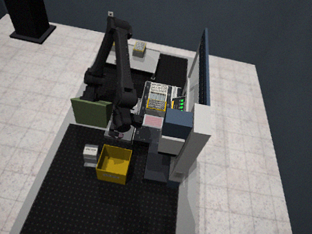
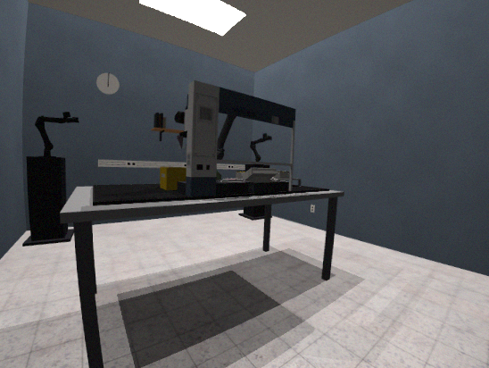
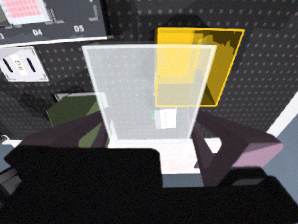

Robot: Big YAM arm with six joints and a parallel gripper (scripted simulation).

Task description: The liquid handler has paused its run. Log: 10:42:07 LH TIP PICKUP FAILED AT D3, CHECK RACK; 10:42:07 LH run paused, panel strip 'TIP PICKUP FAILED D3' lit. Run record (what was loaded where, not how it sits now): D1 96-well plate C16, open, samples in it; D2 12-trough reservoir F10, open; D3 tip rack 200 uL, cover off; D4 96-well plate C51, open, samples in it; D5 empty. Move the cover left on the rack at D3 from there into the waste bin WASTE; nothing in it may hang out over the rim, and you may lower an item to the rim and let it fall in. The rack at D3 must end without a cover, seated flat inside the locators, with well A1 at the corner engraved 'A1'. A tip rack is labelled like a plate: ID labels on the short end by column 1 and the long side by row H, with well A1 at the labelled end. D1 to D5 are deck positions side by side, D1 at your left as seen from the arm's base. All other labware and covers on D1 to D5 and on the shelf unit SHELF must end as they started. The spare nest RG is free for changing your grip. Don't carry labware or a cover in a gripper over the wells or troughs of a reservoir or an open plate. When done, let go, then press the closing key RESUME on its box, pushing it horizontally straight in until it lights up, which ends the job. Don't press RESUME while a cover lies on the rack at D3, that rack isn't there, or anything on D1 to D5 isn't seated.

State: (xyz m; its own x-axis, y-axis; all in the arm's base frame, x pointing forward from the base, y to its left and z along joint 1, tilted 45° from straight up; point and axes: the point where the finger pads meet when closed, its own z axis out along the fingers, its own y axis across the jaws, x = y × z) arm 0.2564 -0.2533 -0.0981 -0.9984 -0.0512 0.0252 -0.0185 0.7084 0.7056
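Now: hand 22 cm above the yellow waste bin and 9 cm to the left of it. Round my hand: clear cover: 1 cm above; liquid handler tower: 33 cm ahead, 4 cm to the right, 1 cm above; resume key box: 20 cm below, 14 cm behind, 4 cm to the right.
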